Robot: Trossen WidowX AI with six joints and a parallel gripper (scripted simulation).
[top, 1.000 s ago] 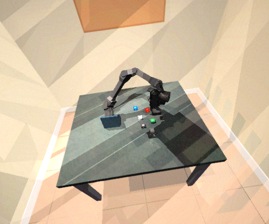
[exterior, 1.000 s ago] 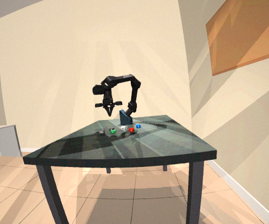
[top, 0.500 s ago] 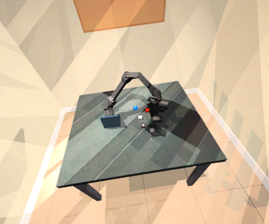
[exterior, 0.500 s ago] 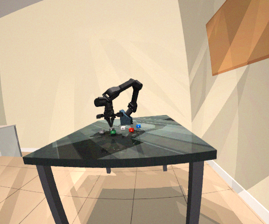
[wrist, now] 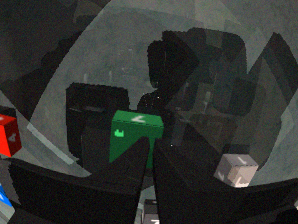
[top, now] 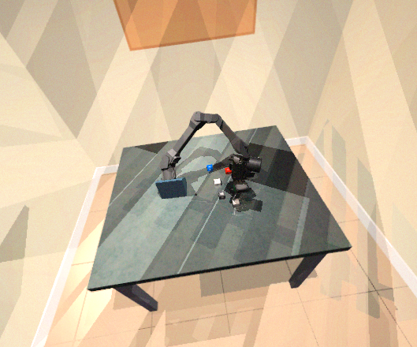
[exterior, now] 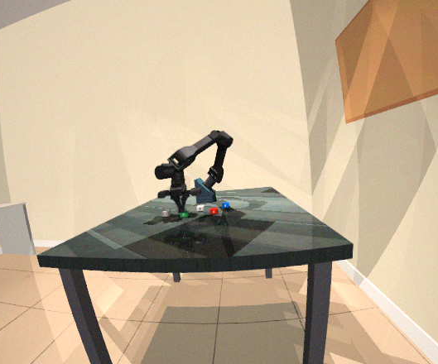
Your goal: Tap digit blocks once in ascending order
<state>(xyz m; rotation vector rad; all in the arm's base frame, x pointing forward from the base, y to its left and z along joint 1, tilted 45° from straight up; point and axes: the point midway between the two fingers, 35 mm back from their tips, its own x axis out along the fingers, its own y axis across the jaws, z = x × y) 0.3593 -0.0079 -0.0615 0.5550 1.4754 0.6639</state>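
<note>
My gripper tip is 10 mm to the right of the green block and 10 mm above it. Also, from my gripper tip: light grey block 90 mm to the right, 30 mm behind, 10 mm below; then white block 110 mm behind, 60 mm to the left, 10 mm below; then dark grey block 90 mm behind, 30 mm to the right, 10 mm below.
</note>
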